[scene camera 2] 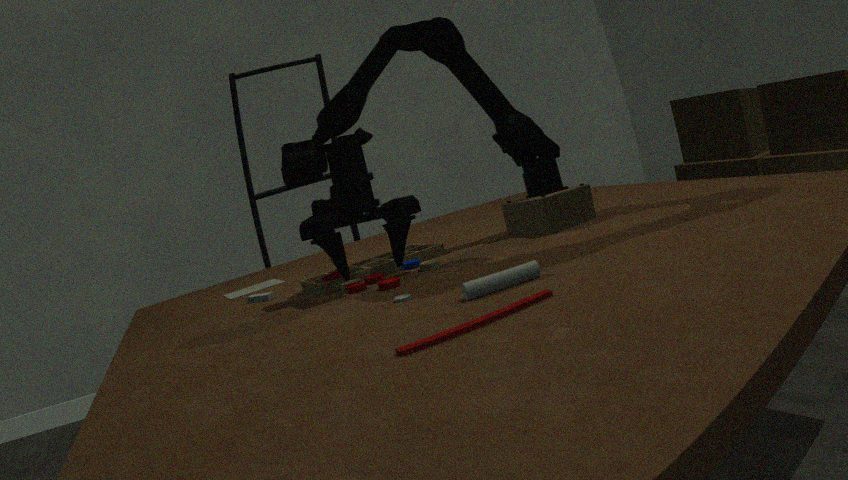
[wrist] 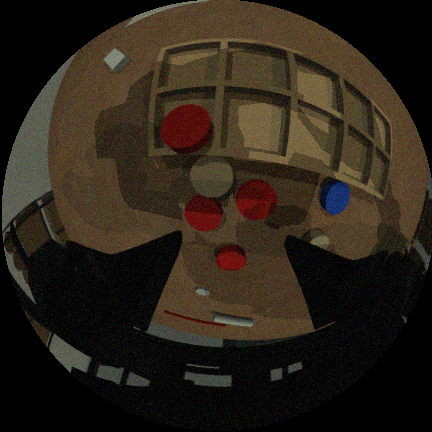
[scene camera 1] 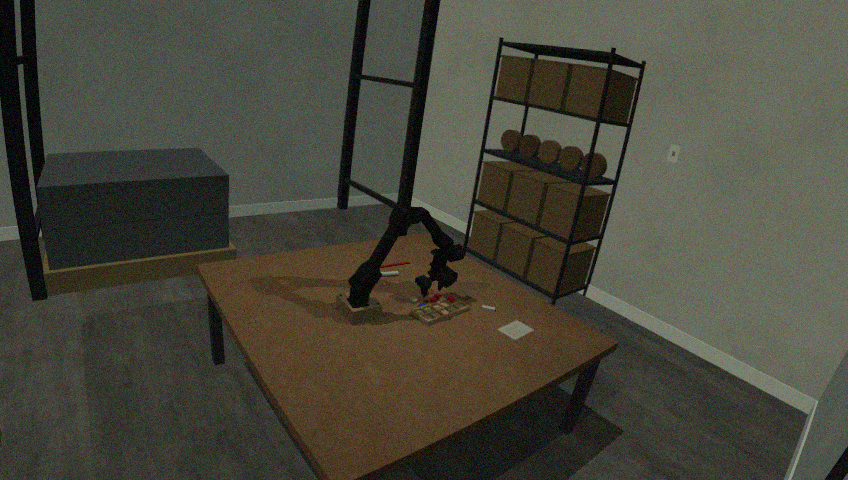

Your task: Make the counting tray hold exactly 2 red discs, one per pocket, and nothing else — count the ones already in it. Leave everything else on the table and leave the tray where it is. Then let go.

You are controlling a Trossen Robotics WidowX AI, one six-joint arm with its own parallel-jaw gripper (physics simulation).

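The wooden counting tray [scene camera 1: 440,317] [scene camera 2: 315,288] [wrist: 219,115] has two rows of pockets. One red disc [scene camera 1: 450,299] [scene camera 2: 331,275] [wrist: 186,127] is in the left end pocket of its near row in the wrist view; the other visible pockets hold no disc. Three loose red discs lie outside the tray: one [wrist: 203,213], another [wrist: 256,200], and a third [wrist: 230,258] that shows between the finger outlines. My gripper [scene camera 1: 432,292] [scene camera 2: 373,271] [wrist: 234,238] is open and empty, pointing down above the loose discs beside the tray. Its fingers partly hide the discs in the scene views.
A beige disc [wrist: 212,176], a blue disc [scene camera 2: 411,264] [wrist: 335,197] and another beige disc [wrist: 317,240] lie beside the tray. A small white disc [scene camera 2: 402,297], white block [scene camera 2: 260,297], white cylinder [scene camera 2: 501,280], red rod [scene camera 2: 474,324] and pale sheet [scene camera 1: 515,329] lie farther out.
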